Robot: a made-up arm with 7 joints. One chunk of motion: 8 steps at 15 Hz.
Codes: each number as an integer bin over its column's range. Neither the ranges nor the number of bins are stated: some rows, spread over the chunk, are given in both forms.
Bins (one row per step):
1: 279 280 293 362 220 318
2: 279 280 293 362 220 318
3: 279 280 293 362 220 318
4: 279 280 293 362 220 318
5: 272 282 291 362 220 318
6: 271 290 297 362 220 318
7: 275 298 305 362 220 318
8: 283 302 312 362 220 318
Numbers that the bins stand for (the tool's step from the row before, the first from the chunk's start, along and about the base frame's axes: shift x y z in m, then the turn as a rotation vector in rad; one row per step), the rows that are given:
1: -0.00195 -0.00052 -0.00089 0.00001 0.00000 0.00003
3: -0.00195 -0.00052 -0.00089 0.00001 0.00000 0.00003
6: -0.00333 0.00110 -0.00045 0.00001 0.00000 0.00003
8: -0.00126 0.00305 0.00119 0.00001 0.00000 0.00003
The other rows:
2: -0.00195 -0.00052 -0.00089 0.00001 0.00000 0.00003
4: -0.00195 -0.00052 -0.00089 0.00001 0.00000 0.00003
5: -0.00316 -0.00020 -0.00111 0.00001 0.00000 0.00003
7: -0.00264 0.00240 0.00042 0.00001 0.00000 0.00003

